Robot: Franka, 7 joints.
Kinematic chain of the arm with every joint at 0, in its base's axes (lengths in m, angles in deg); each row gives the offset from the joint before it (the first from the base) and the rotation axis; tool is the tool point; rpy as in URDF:
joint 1: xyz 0 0 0.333 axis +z
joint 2: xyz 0 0 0 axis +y
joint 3: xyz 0 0 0.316 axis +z
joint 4: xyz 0.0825 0 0 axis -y
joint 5: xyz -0.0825 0 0.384 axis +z
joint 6: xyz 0 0 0 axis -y
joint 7: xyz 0.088 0 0 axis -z
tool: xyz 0 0 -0.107 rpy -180 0 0
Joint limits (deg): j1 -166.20..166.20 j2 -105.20..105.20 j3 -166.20..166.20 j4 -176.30..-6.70 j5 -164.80..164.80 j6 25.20..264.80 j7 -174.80..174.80
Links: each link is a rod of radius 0.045 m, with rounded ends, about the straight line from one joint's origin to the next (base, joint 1, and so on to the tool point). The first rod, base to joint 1, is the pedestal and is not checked.
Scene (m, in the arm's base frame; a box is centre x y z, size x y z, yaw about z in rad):
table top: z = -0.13
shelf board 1: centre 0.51 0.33 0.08 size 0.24 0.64 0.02 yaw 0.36
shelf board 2: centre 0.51 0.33 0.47 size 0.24 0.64 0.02 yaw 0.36
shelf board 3: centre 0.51 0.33 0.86 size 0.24 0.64 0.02 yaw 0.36
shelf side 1: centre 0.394 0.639 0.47 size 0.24 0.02 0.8 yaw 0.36
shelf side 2: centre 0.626 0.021 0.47 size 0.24 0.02 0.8 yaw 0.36
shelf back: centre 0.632 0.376 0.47 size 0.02 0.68 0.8 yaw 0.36
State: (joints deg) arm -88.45 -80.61 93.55 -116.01 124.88 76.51 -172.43
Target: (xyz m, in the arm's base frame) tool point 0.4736 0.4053 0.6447
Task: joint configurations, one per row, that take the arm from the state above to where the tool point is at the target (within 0.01 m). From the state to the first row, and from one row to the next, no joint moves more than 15 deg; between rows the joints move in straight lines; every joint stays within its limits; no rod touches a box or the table.
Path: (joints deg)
1: -80.87 -78.25 90.99 -127.22 120.42 70.54 -172.43
2: -73.28 -75.89 88.42 -138.44 115.96 64.56 -172.43
3: -65.70 -73.53 85.86 -149.65 111.50 58.59 -172.43
4: -58.11 -71.17 83.30 -160.87 107.05 52.61 -172.43
5: -55.33 -74.91 71.32 -155.84 110.78 54.03 -172.43
6: -52.54 -78.65 59.34 -150.82 114.52 55.46 -172.43
7: -49.76 -82.39 47.37 -145.79 118.26 56.88 -172.43
8: -46.97 -86.14 35.39 -140.76 122.00 58.31 -172.43
9: -57.93 -79.08 45.36 -126.50 125.66 65.15 -172.43
10: -68.88 -72.02 55.33 -112.25 129.32 72.00 -172.43
11: -79.83 -64.97 65.31 -97.99 132.98 78.84 -172.43

